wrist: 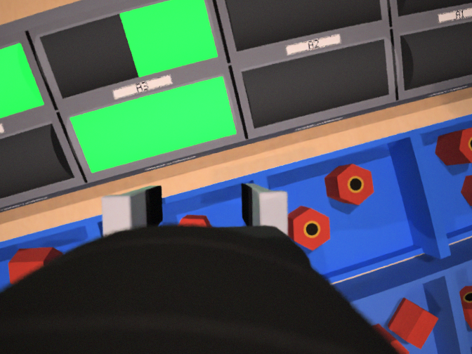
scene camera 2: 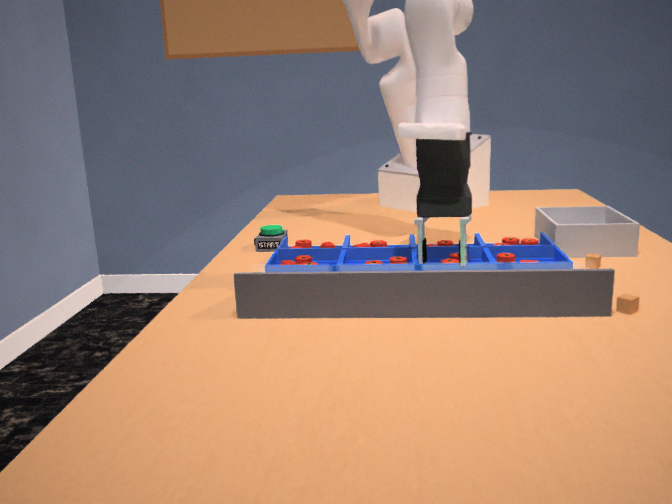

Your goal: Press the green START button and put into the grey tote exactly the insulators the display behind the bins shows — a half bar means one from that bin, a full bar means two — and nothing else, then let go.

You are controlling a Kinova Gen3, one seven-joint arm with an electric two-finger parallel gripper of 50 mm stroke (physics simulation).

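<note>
My gripper [scene camera 2: 441,257] [wrist: 202,202] is open, pointing down over the far-row bin below A3 in the wrist view. A red insulator [wrist: 195,220] shows low between its fingers, unheld and partly hidden by the gripper body. Two red insulators [wrist: 340,182] [wrist: 301,222] lie in the neighbouring blue bin [wrist: 375,220]. The lit display [wrist: 239,100] [scene camera 2: 423,294] shows, at A3, a half green bar above and a full one below; both A2 bars are dark. The green START button [scene camera 2: 271,230] stands left. The grey tote [scene camera 2: 591,240] stands right; its floor is hidden.
Blue bin dividers [scene camera 2: 341,259] rise beside the fingers, and the display panel stands close behind the bins. Two small wooden cubes [scene camera 2: 592,260] [scene camera 2: 628,303] lie on the table [scene camera 2: 336,390] right of the bins. The robot base [scene camera 2: 398,189] is at the back.
</note>
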